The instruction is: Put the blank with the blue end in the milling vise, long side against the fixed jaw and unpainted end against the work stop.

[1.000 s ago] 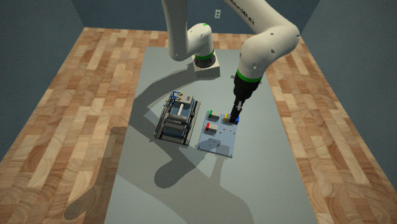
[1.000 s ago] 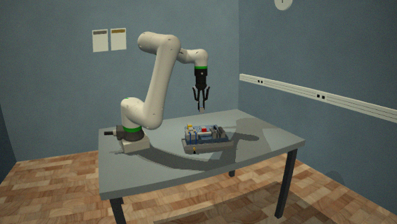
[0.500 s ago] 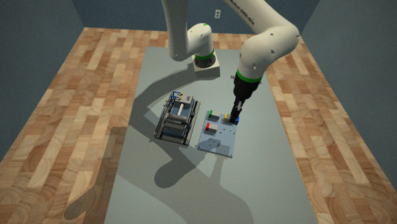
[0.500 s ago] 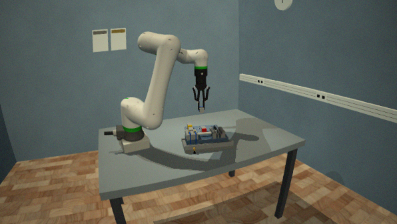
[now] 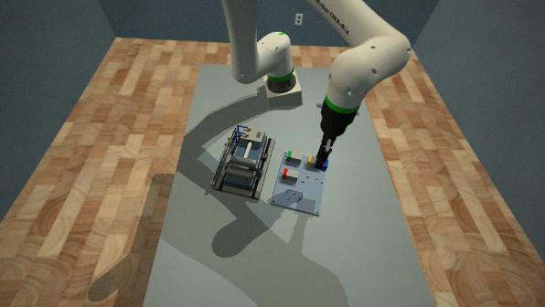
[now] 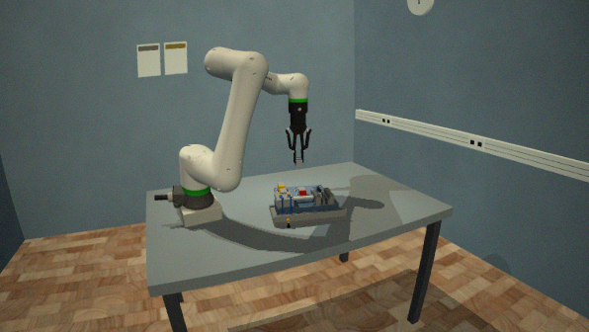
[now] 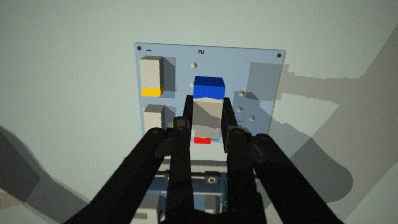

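Now: the work stop 240 mm to the right of my hand, 100 mm below it and 20 mm ahead of it. Also, from my hand: yellow-ended blank (160 mm below, 90 mm behind, 10 mm to the left); red-ended blank (160 mm below, 90 mm to the right, 10 mm behind); plate (180 mm below, 50 mm to the right).
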